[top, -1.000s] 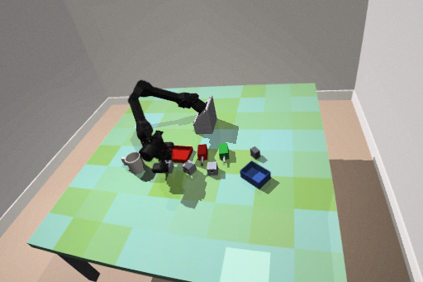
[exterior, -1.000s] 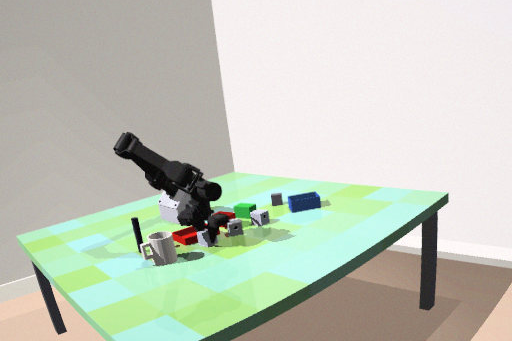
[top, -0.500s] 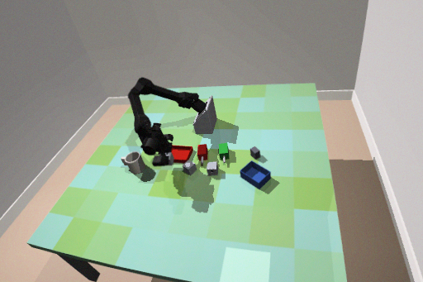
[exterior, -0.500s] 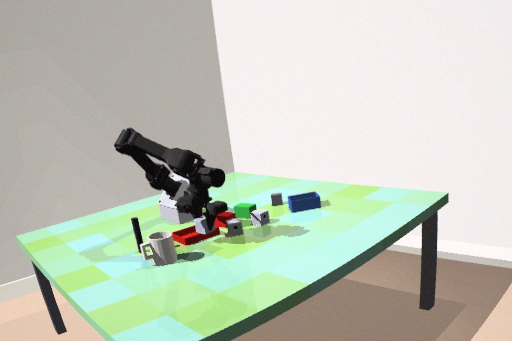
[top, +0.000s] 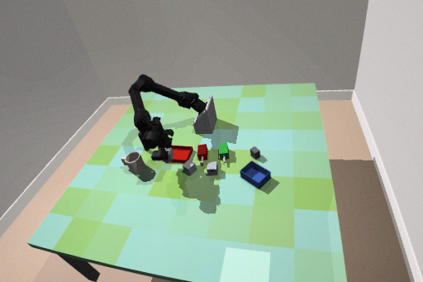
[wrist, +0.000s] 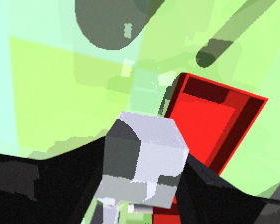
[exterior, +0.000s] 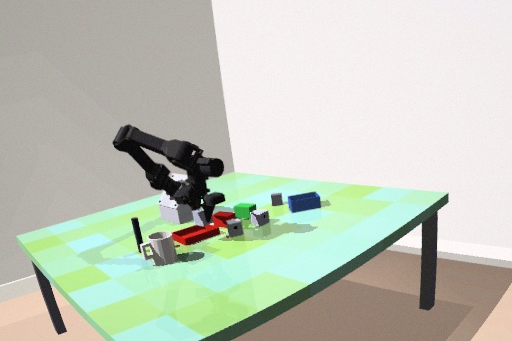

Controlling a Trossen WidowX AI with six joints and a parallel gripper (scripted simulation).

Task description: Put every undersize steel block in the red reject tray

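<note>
Now: gripper tip 8 cm past the red reject tray and 7 cm above it. From my gripper tip the other things lie so: black stick (20 cm to the right, 11 cm behind, 1 cm below); then steel block (22 cm to the left, 5 cm below, 1 cm ahead); then mug (20 cm to the right, 4 cm below, 3 cm ahead).
</note>
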